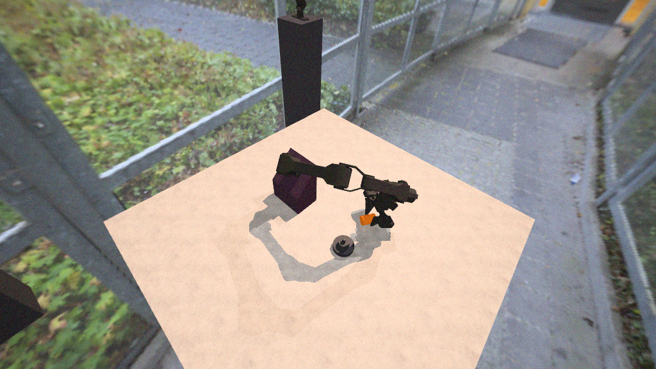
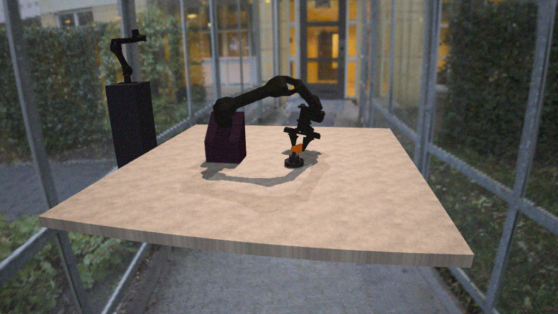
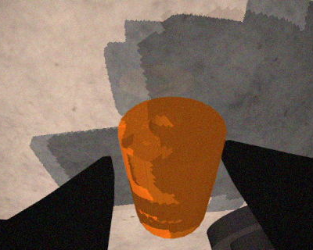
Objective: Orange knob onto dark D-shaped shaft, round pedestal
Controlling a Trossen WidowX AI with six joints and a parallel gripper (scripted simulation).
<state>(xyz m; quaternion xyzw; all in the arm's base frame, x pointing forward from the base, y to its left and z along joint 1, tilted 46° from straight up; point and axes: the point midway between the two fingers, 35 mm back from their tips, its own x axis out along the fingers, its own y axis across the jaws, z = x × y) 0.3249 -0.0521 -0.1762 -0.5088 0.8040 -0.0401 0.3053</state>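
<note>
The pedestal is 17 cm to the right of my gripper tip, 2 cm behind it and 2 cm above it. From my gripper tip the other things lie so: orange knob (1 cm above).
</note>
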